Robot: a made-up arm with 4 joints.
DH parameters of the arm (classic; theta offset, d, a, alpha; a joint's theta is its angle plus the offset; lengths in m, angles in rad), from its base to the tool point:
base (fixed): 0 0.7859 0.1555 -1.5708
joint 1: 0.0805 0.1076 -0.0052 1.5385
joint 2: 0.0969 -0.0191 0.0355 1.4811
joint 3: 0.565 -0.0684 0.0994 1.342
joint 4: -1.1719 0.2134 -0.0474 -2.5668
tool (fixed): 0.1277 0.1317 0 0
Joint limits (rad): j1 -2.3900..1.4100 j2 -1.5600..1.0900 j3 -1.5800..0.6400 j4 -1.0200..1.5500
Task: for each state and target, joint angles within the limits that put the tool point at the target. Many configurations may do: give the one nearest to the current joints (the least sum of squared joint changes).
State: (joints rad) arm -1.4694 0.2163 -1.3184 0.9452
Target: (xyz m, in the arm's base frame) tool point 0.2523 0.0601 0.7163
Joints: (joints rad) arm -1.0210 -0.0658 -1.5800 0.8994
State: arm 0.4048 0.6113 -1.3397 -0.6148
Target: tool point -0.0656 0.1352 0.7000
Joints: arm 1.3302 0.0959 -1.5233 -0.9567
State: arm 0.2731 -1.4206 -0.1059 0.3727
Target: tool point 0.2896 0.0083 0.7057
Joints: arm 0.2965 -0.4575 -0.0692 0.2895
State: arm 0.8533 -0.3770 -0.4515 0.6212
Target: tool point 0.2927 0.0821 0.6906
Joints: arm 0.3594 -0.0090 -0.0066 0.5249
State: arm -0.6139 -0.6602 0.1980 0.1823
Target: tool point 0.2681 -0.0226 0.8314
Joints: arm -0.4952 -0.6966 0.0958 0.3775
